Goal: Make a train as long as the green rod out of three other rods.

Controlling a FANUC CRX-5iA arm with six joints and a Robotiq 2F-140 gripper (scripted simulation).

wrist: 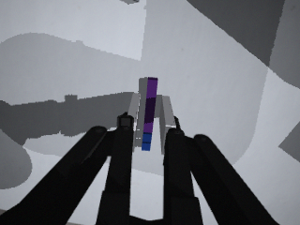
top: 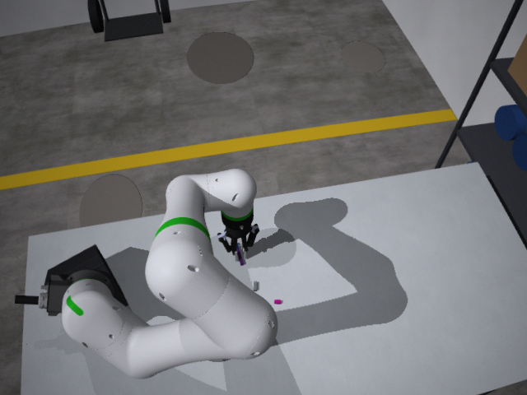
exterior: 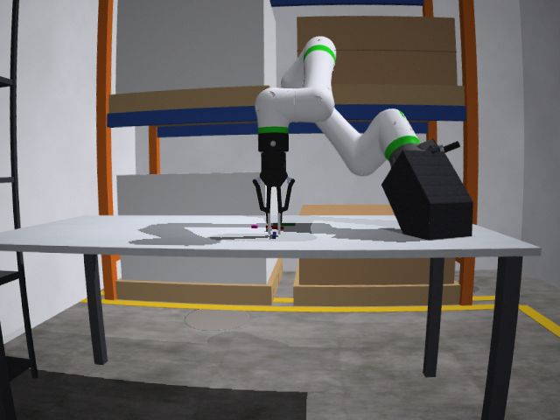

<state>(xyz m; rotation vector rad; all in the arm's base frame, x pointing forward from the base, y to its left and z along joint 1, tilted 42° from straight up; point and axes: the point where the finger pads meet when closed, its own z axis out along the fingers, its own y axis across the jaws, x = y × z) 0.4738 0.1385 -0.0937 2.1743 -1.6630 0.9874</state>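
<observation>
Now: the purple rod 3 cm below my hand. Round my hand: red rod (16 cm to the right, 3 cm below, 3 cm ahead); then magenta rod (18 cm to the right, 10 cm ahead, 3 cm below); then grey rod (11 cm to the right, 4 cm ahead, 3 cm below).
</observation>
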